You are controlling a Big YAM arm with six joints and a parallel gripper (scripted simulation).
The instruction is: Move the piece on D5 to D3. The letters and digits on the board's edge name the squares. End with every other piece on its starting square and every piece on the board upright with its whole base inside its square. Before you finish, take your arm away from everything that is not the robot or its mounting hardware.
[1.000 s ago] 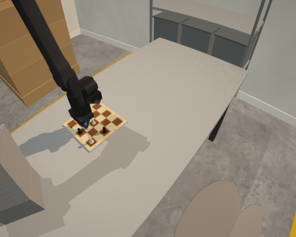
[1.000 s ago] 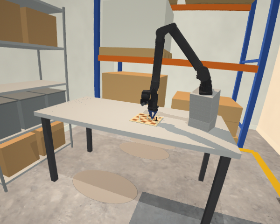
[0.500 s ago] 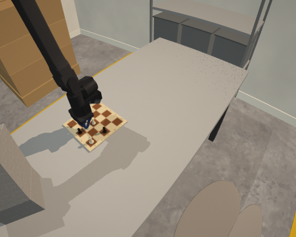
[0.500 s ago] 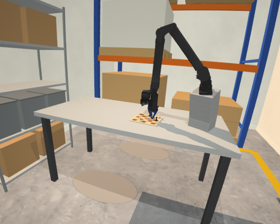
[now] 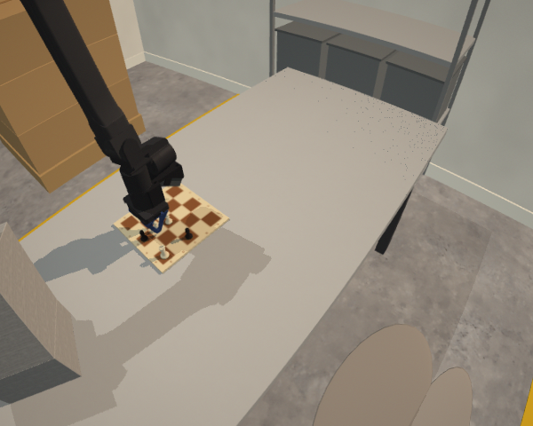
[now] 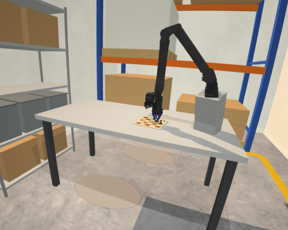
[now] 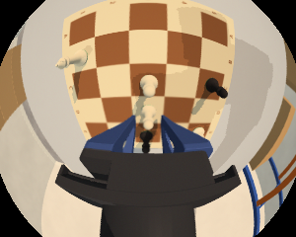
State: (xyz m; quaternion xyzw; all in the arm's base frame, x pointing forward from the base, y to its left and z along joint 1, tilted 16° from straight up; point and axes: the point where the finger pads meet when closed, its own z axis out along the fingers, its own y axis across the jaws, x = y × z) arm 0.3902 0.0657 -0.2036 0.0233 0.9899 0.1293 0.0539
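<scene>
Now: hand 4 cm short of the chessboard and 2 cm above it.
</scene>
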